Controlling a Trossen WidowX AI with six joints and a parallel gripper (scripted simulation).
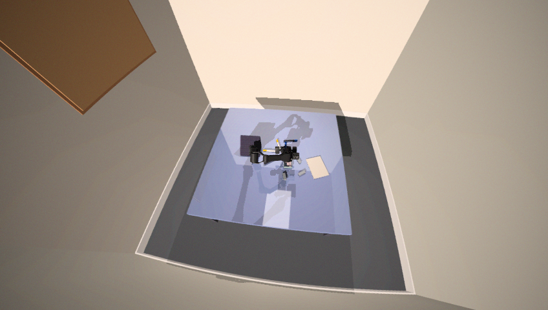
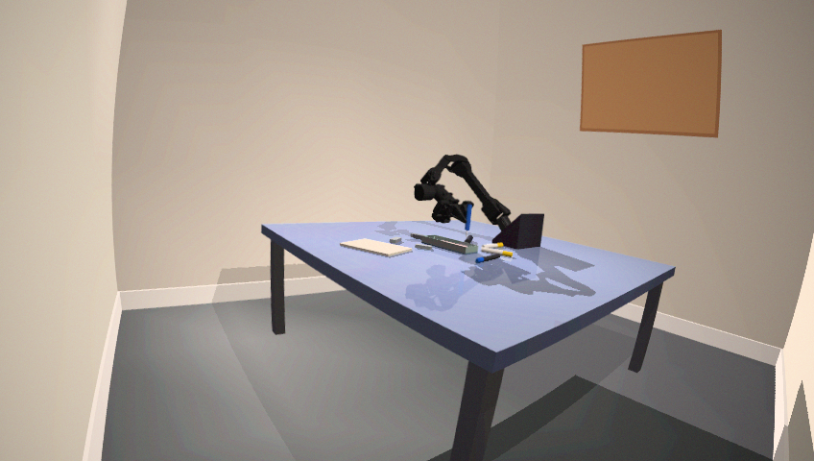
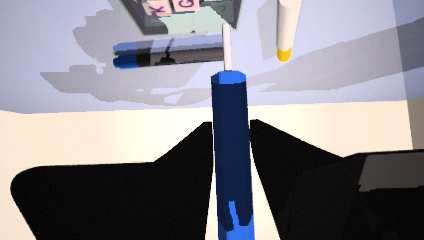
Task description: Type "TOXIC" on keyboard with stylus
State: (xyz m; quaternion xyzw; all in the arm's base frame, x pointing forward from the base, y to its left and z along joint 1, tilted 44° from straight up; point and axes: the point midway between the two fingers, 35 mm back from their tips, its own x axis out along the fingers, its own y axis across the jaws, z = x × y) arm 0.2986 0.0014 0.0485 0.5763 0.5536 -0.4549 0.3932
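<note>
My gripper tip is now 110 mm to the left of the Q key and 90 mm above it. Also, from my gripper tip: blue stylus: 10 mm below; cream notepad: 290 mm ahead, 160 mm to the right, 100 mm below; black pen: 90 mm ahead, 150 mm to the left, 90 mm below.
</note>
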